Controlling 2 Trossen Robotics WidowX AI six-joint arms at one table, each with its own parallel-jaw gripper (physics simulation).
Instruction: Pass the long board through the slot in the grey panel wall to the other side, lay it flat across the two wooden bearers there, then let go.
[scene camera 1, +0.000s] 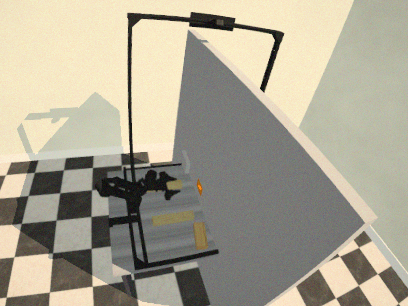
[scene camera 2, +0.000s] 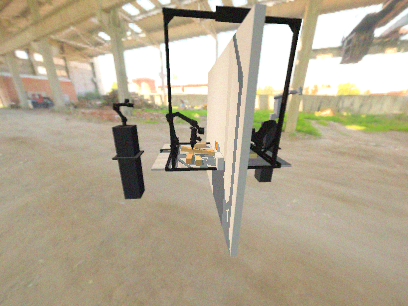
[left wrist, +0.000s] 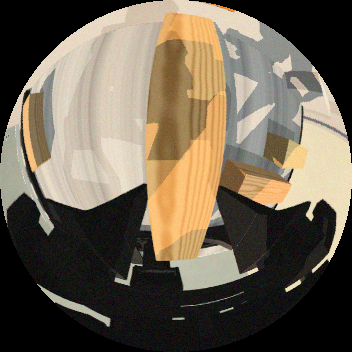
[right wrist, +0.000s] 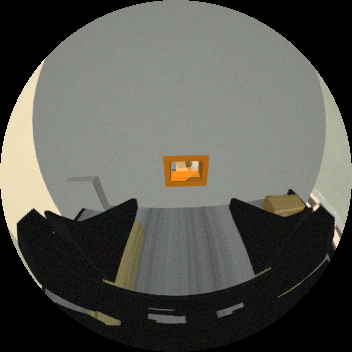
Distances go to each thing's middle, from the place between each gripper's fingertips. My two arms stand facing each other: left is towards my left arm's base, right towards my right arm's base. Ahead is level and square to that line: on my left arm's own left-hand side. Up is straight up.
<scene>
Right now the orange-framed slot (right wrist: 199, 177) is 270 mm to the right of my left hand, 40 mm above it and 10 mm behind it.
Now: the orange-framed slot 170 mm to the left of my right hand, 30 mm below it and 10 mm ahead of it.
</scene>
